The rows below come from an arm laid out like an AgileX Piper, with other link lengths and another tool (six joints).
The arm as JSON. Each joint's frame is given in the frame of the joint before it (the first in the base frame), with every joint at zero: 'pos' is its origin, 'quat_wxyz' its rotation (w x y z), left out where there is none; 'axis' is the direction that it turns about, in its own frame. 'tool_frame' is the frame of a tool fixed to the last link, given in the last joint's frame.
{
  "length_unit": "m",
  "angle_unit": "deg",
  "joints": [
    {
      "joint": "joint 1",
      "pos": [
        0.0,
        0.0,
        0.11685
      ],
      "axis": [
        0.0,
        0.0,
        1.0
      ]
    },
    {
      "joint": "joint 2",
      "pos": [
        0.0,
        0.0,
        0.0
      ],
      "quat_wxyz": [
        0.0,
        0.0,
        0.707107,
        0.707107
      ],
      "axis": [
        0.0,
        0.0,
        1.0
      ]
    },
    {
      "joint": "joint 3",
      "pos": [
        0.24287,
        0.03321,
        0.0
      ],
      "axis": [
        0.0,
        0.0,
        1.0
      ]
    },
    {
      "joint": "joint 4",
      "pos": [
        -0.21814,
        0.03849,
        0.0
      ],
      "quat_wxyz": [
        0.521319,
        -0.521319,
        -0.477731,
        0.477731
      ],
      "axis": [
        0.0,
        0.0,
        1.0
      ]
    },
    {
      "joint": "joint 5",
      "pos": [
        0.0,
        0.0,
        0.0
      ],
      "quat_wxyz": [
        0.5,
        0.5,
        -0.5,
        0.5
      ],
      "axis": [
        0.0,
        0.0,
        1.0
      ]
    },
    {
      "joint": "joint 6",
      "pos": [
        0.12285,
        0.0,
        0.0
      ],
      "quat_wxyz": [
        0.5,
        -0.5,
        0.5,
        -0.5
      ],
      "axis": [
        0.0,
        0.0,
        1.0
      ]
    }
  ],
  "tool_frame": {
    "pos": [
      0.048,
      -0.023,
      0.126
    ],
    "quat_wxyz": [
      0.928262,
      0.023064,
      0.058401,
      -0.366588
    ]
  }
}
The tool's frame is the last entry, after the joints.
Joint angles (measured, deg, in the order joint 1, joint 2, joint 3, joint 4, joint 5, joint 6), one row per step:
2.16 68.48 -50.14 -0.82 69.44 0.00
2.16 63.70 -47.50 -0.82 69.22 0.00
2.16 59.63 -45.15 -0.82 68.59 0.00
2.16 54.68 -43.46 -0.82 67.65 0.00
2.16 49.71 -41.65 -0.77 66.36 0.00
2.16 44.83 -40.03 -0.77 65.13 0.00
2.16 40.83 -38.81 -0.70 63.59 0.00
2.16 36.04 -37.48 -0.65 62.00 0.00
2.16 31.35 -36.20 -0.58 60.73 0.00
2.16 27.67 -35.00 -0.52 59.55 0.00
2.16 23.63 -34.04 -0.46 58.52 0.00
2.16 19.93 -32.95 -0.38 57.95 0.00
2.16 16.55 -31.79 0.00 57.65 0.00
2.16 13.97 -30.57 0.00 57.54 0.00
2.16 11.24 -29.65 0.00 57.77 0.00
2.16 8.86 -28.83 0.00 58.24 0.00
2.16 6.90 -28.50 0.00 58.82 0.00
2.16 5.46 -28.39 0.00 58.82 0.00
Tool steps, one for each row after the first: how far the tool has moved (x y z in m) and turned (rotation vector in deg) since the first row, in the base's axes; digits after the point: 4 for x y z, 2 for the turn. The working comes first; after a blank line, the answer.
Tool pose at each row, in the base's axes (x y z in m, rotation vector in deg; the steps are taken from these numbers as rounded here):
0.2389 0.0289 0.0817 164.27 69.47 20.51
0.2301 0.0286 0.0877 163.06 69.11 23.83
0.2241 0.0284 0.0920 161.80 68.74 27.10
0.2224 0.0284 0.1035 159.42 68.01 32.84
0.2211 0.0285 0.1147 156.75 67.15 38.81
0.2198 0.0285 0.1264 153.84 66.21 44.65
0.2203 0.0289 0.1380 150.92 65.23 50.16
0.2197 0.0291 0.1522 147.29 63.99 56.40
0.2173 0.0292 0.1654 143.76 62.76 62.01
0.2151 0.0294 0.1748 140.88 61.75 66.28
0.2120 0.0295 0.1867 137.53 60.56 70.93
0.2076 0.0296 0.1944 134.88 59.60 74.46
0.2028 0.0307 0.1993 132.93 58.84 77.47
0.1990 0.0305 0.1997 131.63 58.37 79.01
0.1946 0.0304 0.2013 130.21 57.87 80.65
0.1904 0.0302 0.2013 129.23 57.52 81.76
0.1866 0.0301 0.2030 128.27 57.17 82.82
0.1845 0.0300 0.2069 127.05 56.74 84.16

-0.0088 -0.0003 0.0060 0.09 -2.36 0.00
-0.0148 -0.0005 0.0103 0.18 -4.71 0.01
-0.0165 -0.0005 0.0218 0.34 -8.90 0.03
-0.0178 -0.0004 0.0330 0.55 -13.35 0.04
-0.0191 -0.0004 0.0447 0.73 -17.84 0.05
-0.0186 0.0000 0.0563 0.96 -22.15 0.07
-0.0192 0.0002 0.0705 1.20 -27.19 0.08
-0.0216 0.0003 0.0837 1.44 -31.87 0.10
-0.0238 0.0005 0.0931 1.64 -35.53 0.11
-0.0269 0.0006 0.1050 1.85 -39.63 0.13
-0.0313 0.0007 0.1127 2.05 -42.80 0.14
-0.0361 0.0018 0.1176 2.54 -45.30 0.14
-0.0399 0.0016 0.1180 2.59 -46.77 0.14
-0.0443 0.0015 0.1196 2.65 -48.36 0.16
-0.0485 0.0013 0.1196 2.69 -49.44 0.17
-0.0523 0.0012 0.1213 2.73 -50.49 0.17
-0.0544 0.0011 0.1252 2.78 -51.82 0.19

